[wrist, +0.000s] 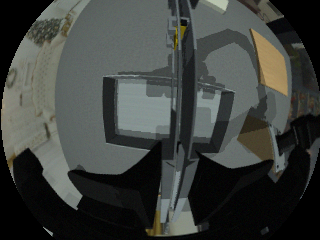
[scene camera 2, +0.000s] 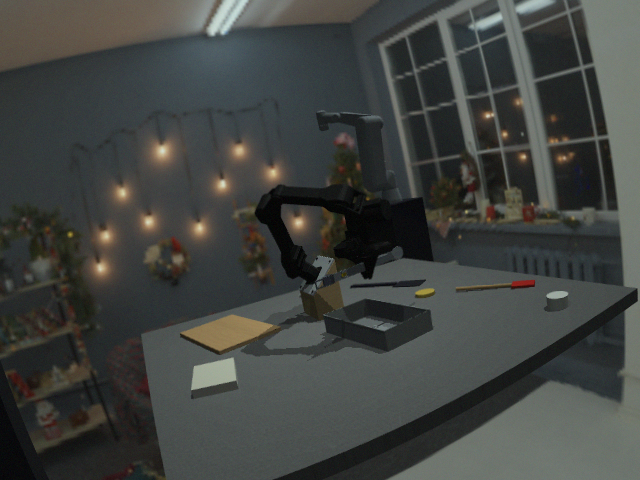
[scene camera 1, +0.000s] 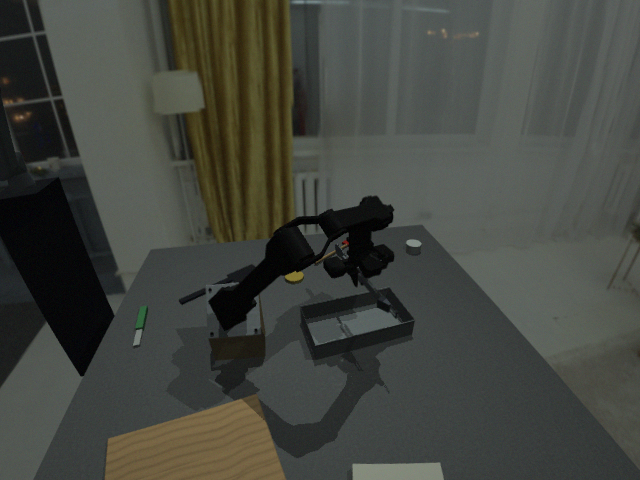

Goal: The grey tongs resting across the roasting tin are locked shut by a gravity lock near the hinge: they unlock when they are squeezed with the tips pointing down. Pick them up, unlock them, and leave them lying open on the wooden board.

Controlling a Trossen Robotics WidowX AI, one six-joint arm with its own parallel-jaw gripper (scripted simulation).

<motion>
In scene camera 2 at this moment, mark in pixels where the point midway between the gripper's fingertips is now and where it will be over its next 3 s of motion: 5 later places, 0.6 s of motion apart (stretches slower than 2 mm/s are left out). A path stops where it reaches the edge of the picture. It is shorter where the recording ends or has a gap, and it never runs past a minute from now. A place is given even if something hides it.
The gripper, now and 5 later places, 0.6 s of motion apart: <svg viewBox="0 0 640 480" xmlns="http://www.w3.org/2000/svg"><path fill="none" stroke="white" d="M368 278L351 287L308 298L266 304L251 311L240 318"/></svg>
</motion>
